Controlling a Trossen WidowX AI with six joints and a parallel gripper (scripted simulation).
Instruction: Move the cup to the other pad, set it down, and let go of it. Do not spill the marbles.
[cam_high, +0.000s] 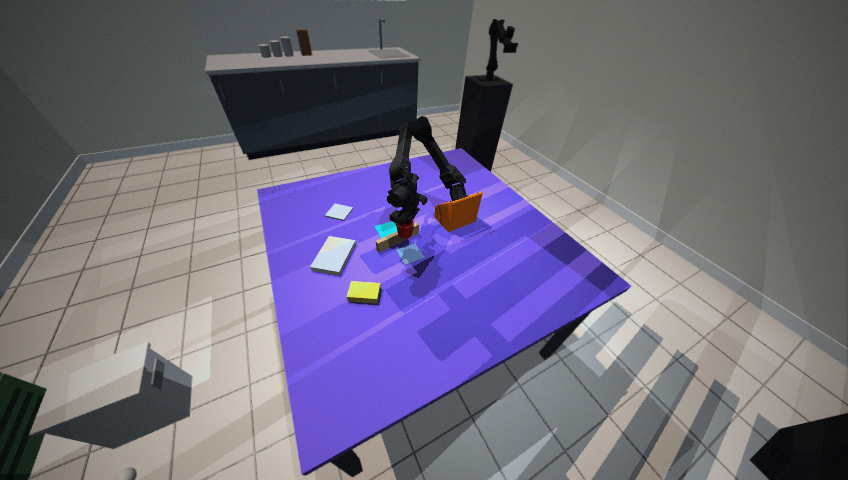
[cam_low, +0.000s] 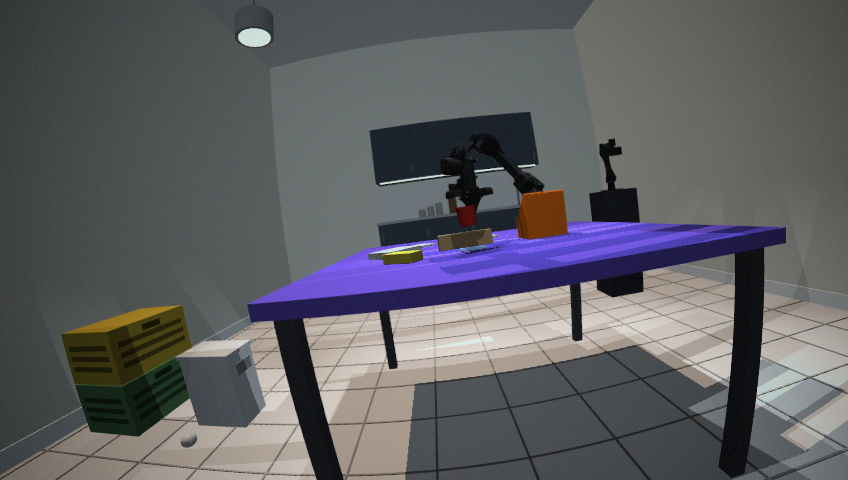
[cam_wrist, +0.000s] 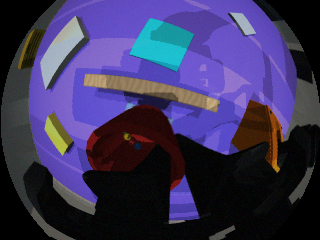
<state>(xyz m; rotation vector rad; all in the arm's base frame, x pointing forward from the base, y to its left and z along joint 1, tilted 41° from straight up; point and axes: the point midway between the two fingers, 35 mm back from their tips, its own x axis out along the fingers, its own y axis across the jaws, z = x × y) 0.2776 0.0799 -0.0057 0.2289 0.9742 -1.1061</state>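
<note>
The cyan pad lies 12 cm to the right of my gripper tip, 12 cm below it and 6 cm ahead of it. From my gripper tip the other things lie so: red cup (3 cm ahead, 2 cm to the left); then yellow block (25 cm ahead, 19 cm to the left, 10 cm below); then wooden block (10 cm below, 4 cm ahead, 3 cm to the right).
</note>
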